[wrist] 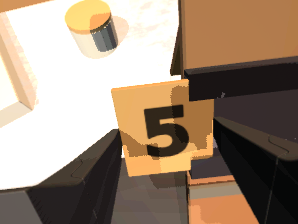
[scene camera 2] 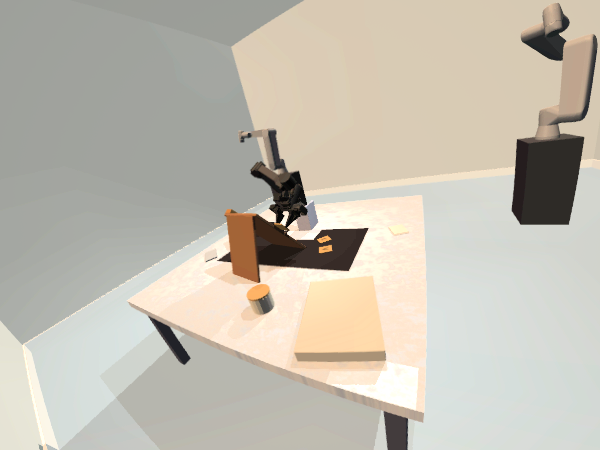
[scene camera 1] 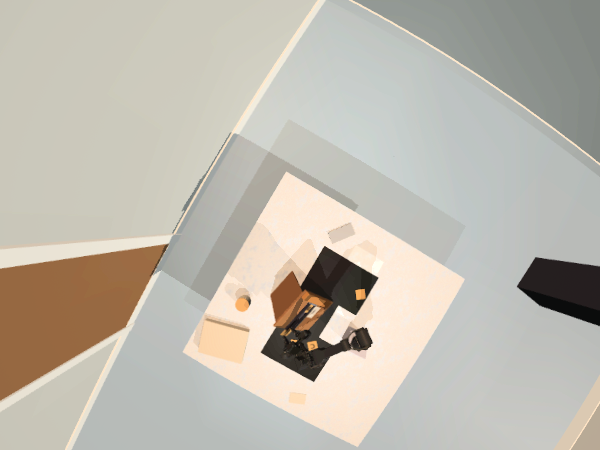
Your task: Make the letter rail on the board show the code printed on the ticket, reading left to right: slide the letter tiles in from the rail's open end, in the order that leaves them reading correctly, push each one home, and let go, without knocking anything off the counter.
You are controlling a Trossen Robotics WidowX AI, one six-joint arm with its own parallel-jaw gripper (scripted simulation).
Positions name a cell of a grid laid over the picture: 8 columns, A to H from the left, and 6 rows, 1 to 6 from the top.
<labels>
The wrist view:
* my gripper: E4
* brown slanted board: G2
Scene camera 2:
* my gripper: D4
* brown slanted board: D4
</labels>
